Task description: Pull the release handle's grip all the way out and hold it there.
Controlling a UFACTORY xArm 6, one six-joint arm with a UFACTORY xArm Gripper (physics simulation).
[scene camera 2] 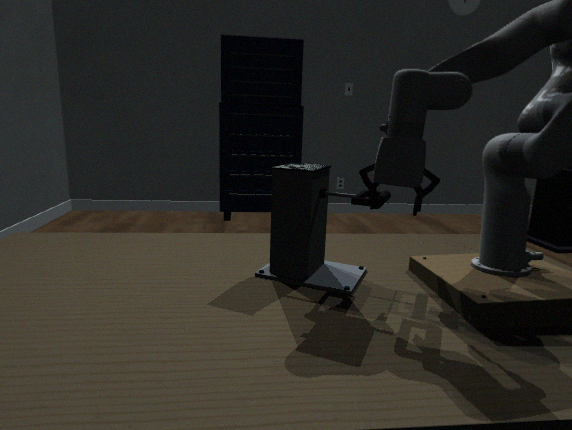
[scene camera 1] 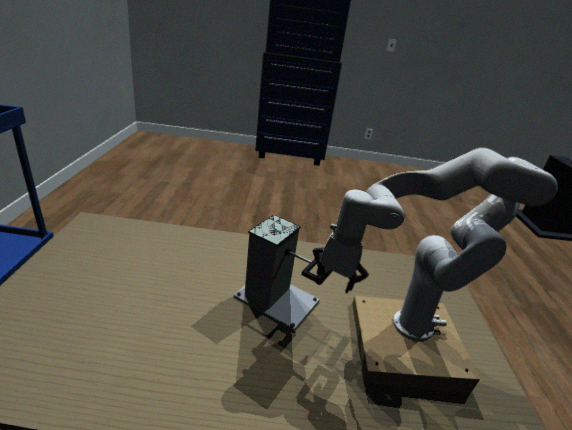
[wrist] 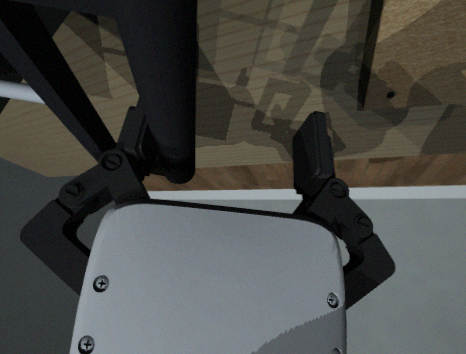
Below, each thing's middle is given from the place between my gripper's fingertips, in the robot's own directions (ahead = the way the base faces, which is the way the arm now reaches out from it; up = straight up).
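That grey base plate [scene camera 2: 342,278] is 150 mm ahead of my hand, 110 mm to the right of it, and 180 mm below it.
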